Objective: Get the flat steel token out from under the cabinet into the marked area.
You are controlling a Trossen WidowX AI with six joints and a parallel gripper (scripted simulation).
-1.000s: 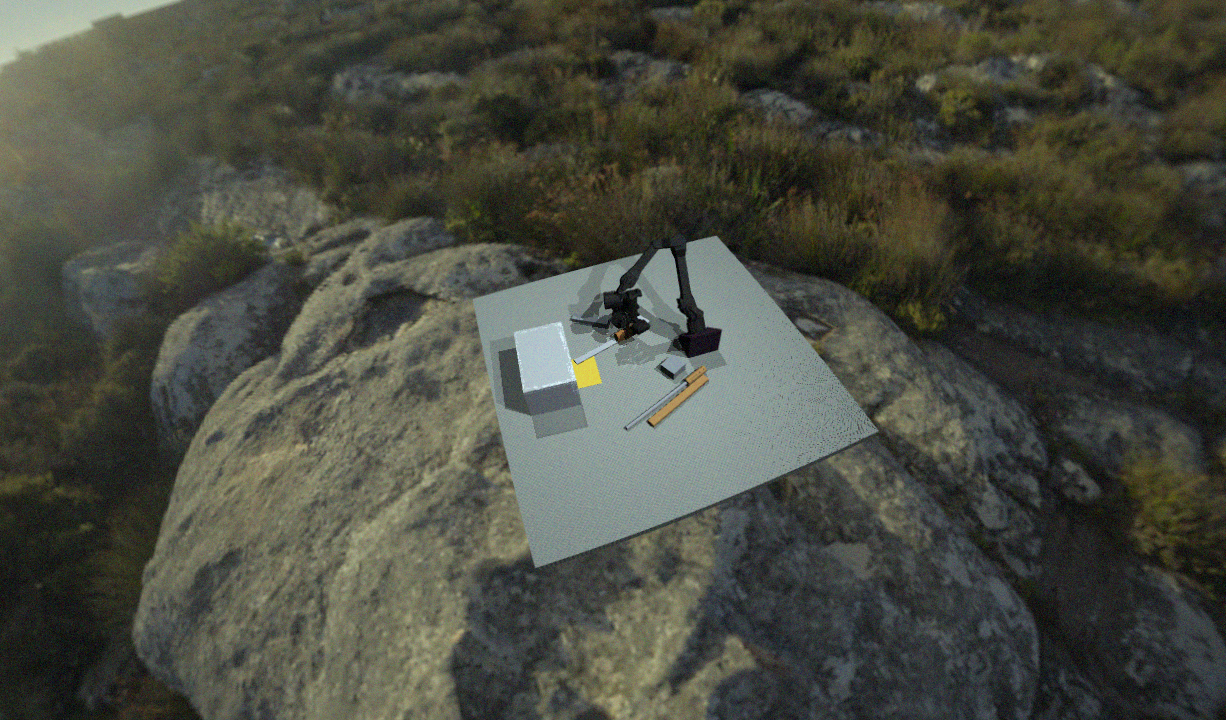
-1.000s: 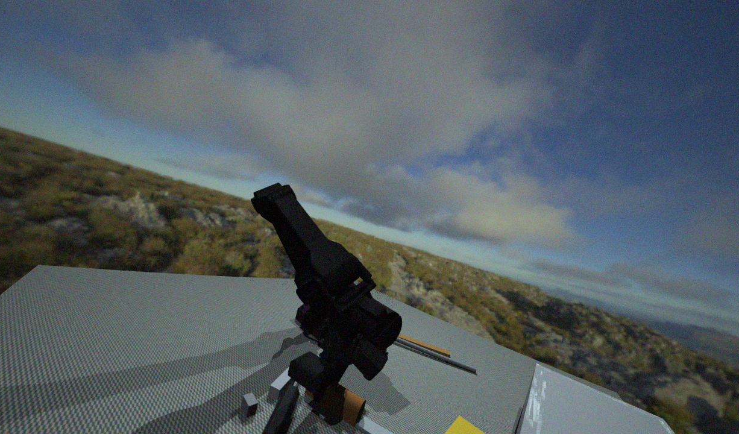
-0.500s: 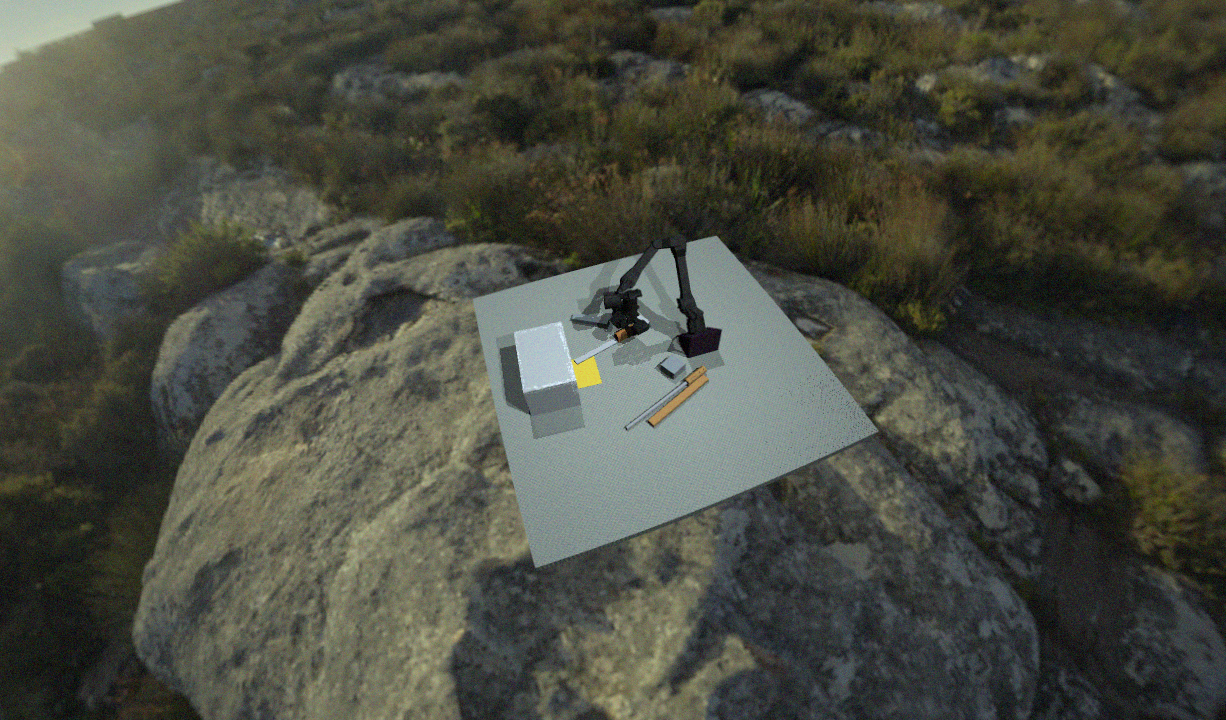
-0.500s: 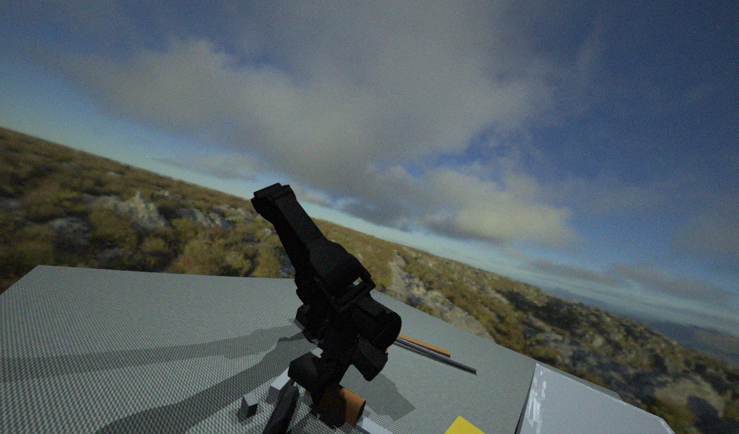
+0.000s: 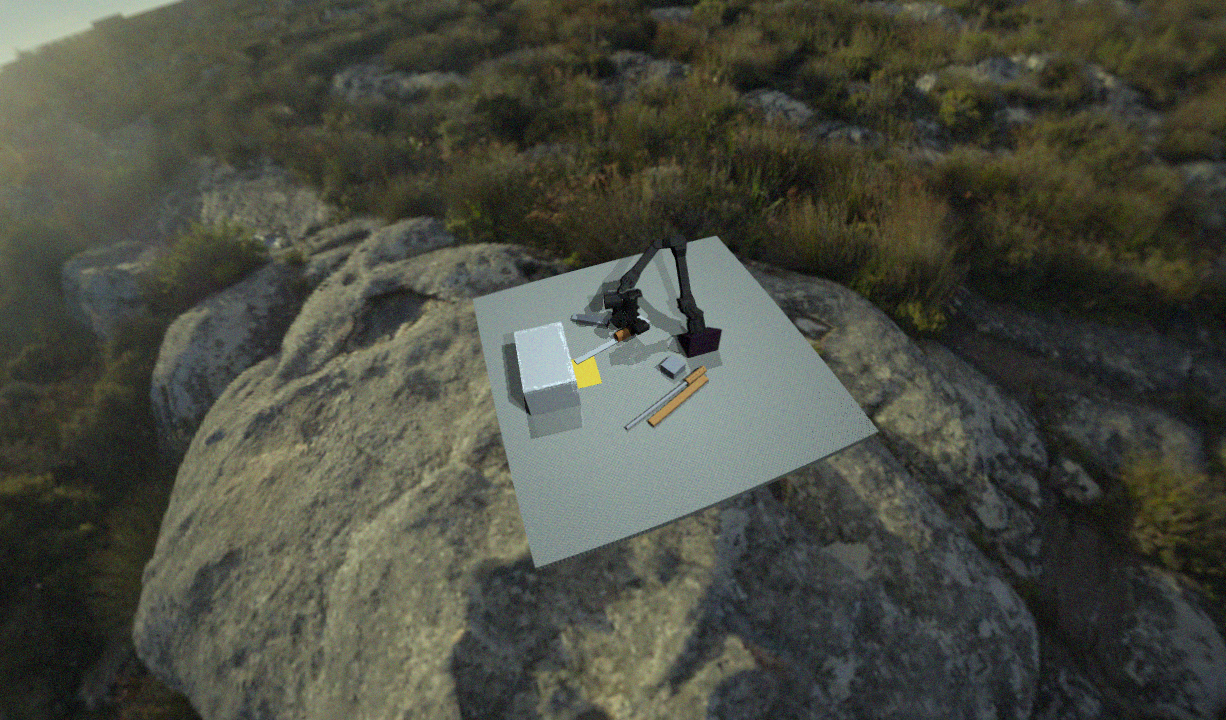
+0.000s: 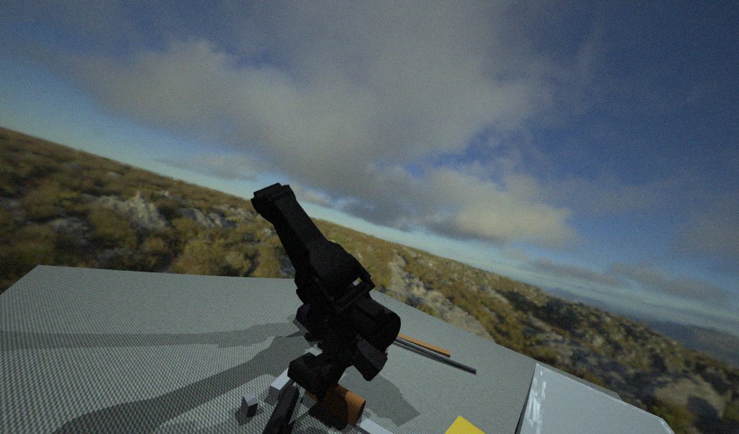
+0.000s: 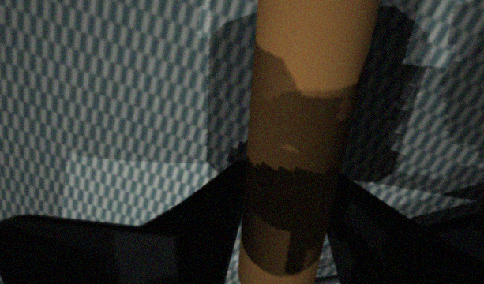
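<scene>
Now: gripper tip 70 mm past the grey bar and 40 mm to the left of it. From my gripper tip the other things lie so: grey block 70 mm behind, 250 mm to the left, 10 mm above; small grey cube 50 mm behind, 120 mm to the right; wooden stick 20 mm behind, 400 mm to the left.
</scene>
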